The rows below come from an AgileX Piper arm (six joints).
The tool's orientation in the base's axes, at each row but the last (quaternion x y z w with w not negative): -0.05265 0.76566 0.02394 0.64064; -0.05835 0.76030 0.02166 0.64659; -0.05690 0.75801 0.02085 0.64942; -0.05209 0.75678 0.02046 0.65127; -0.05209 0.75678 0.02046 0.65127
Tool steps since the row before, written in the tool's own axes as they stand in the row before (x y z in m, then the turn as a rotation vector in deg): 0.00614 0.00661 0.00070 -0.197 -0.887 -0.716; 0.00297 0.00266 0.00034 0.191 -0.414 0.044; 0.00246 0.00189 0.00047 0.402 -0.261 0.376; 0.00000 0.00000 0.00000 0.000 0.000 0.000; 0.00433 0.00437 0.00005 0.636 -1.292 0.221
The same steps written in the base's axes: -0.00112 0.00633 -0.00637 -0.568 -0.946 0.349; -0.00044 0.00250 -0.00310 0.061 -0.418 -0.178; -0.00012 0.00178 -0.00258 0.339 -0.243 -0.444; 0.00000 0.00000 0.00000 0.000 0.000 0.000; -0.00105 0.00412 -0.00445 0.261 -1.295 -0.614
